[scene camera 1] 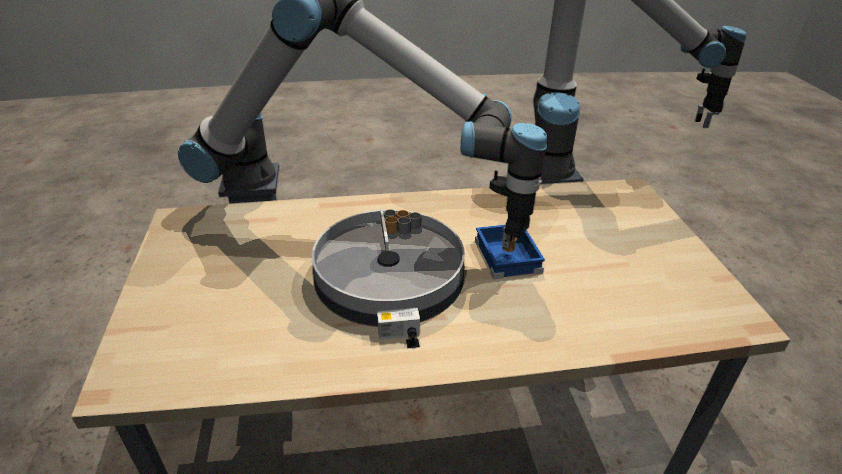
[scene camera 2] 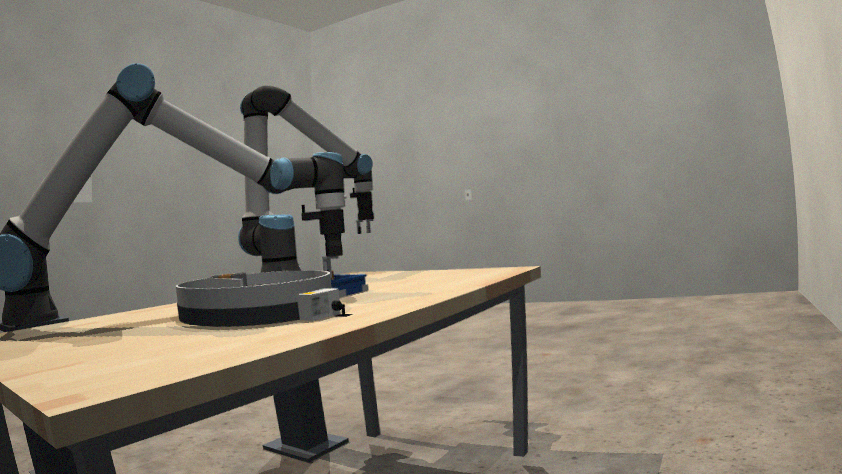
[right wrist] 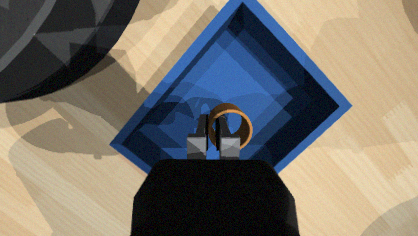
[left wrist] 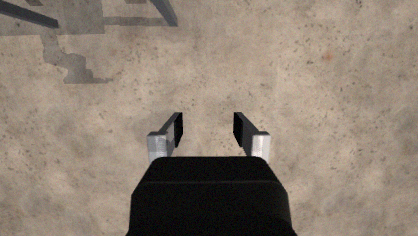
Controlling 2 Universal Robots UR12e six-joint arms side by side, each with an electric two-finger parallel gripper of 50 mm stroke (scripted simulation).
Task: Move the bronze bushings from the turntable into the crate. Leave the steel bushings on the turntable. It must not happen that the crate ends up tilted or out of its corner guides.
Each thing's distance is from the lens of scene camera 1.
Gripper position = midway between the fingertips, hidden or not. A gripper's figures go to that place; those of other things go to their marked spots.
my left gripper [scene camera 1: 701, 124]: 243 cm
my right gripper [scene camera 1: 506, 245]: 165 cm
blue crate [scene camera 1: 527, 256]: 170 cm
